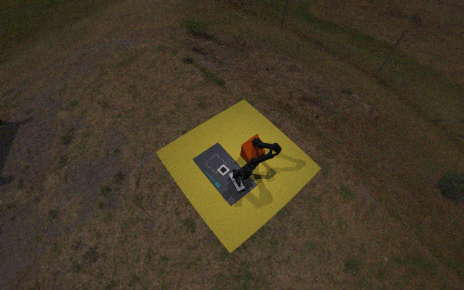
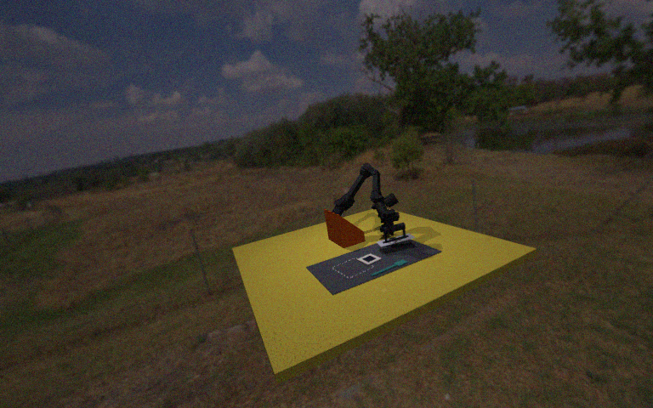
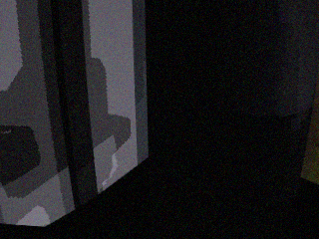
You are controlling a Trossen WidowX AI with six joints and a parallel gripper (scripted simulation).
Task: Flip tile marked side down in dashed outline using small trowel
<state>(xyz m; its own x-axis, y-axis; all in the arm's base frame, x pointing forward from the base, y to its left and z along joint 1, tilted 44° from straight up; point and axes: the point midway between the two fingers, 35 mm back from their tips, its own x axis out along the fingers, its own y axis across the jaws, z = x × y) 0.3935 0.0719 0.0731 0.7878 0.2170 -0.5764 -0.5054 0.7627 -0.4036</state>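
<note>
Now: the dark grey mat 150 mm to the right of my gripper tip, 120 mm below it and 20 mm behind it. From my gripper tip the other things lie so: teal bar 140 mm to the right, 120 mm ahead, 100 mm below; then tile 160 mm to the right, 100 mm below, 30 mm behind; then trowel 20 mm behind, 10 mm to the left, 10 mm below.
</note>
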